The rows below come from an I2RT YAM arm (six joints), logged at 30 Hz.
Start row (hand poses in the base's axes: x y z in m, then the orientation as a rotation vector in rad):
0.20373 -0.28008 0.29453 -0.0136 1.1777 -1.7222
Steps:
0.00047 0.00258 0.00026 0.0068 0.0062 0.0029
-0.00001 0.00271 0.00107 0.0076 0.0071 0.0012
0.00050 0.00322 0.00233 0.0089 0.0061 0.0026
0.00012 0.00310 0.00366 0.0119 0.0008 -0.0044
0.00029 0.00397 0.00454 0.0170 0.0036 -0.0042
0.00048 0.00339 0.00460 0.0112 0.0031 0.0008
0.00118 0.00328 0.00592 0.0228 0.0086 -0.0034
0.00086 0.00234 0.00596 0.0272 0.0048 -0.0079
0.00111 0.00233 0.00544 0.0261 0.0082 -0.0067
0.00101 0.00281 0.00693 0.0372 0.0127 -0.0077
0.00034 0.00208 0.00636 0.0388 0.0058 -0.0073
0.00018 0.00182 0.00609 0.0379 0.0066 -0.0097
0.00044 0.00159 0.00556 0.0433 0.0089 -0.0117
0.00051 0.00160 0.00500 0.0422 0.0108 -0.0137
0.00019 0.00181 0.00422 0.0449 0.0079 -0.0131
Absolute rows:
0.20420 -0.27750 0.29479 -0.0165 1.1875 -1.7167
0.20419 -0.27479 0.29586 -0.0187 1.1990 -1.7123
0.20469 -0.27157 0.29819 -0.0201 1.2106 -1.7057
0.20481 -0.26847 0.30185 -0.0109 1.2222 -1.7024
0.20510 -0.26450 0.30639 -0.0011 1.2401 -1.6962
0.20558 -0.26111 0.31099 0.0025 1.2517 -1.6891
0.20676 -0.25783 0.31691 0.0111 1.2780 -1.6793
0.20762 -0.25549 0.32287 0.0284 1.3059 -1.6695
0.20873 -0.25316 0.32831 0.0415 1.3351 -1.6598
0.20974 -0.25035 0.33524 0.0582 1.3770 -1.6442
0.21008 -0.24827 0.34160 0.0812 1.4147 -1.6249
0.21026 -0.24645 0.34769 0.1049 1.4524 -1.6078
0.21070 -0.24486 0.35325 0.1315 1.4963 -1.5884
0.21121 -0.24326 0.35825 0.1576 1.5408 -1.5712
0.21140 -0.24145 0.36247 0.1871 1.5848 -1.5498

